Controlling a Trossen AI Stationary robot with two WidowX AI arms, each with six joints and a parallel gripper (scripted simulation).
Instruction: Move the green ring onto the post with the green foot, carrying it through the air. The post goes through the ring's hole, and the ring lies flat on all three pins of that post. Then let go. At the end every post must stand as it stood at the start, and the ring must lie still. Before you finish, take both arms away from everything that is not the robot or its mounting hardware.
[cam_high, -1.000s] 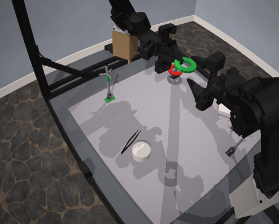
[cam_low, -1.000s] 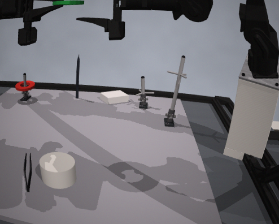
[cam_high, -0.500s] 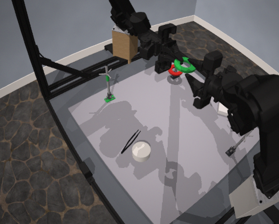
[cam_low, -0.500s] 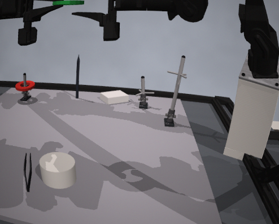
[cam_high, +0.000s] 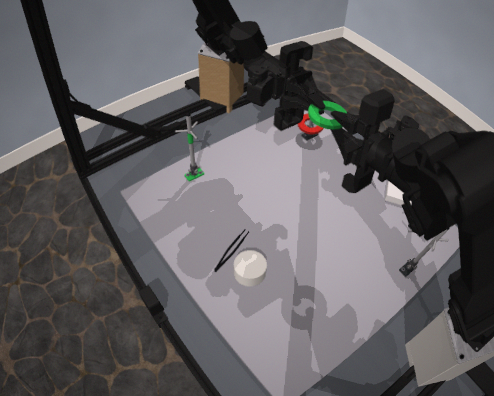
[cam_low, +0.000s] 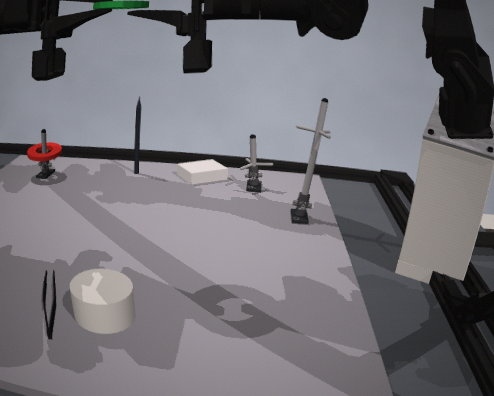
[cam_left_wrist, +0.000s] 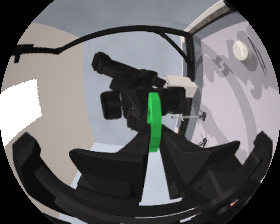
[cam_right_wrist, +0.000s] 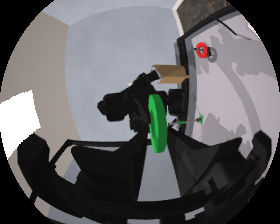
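Now: the green ring 10 mm ahead of my left hand and 50 mm to the right of it. The rest, counted from my left hand: short grey post: 240 mm ahead, 200 mm to the right, 250 mm below; then dark stick: 240 mm ahead, 10 mm to the left, 200 mm below; then tall post: 140 mm ahead, 290 mm to the right, 200 mm below.
Right now my right hand is 5 cm to the right of the green ring. The rest, counted from my right hand: short grey post: 25 cm below, 23 cm ahead, 11 cm to the right; dark stick: 23 cm ahead, 20 cm below, 10 cm to the left; tall post: 20 cm to the right, 20 cm below, 13 cm ahead.
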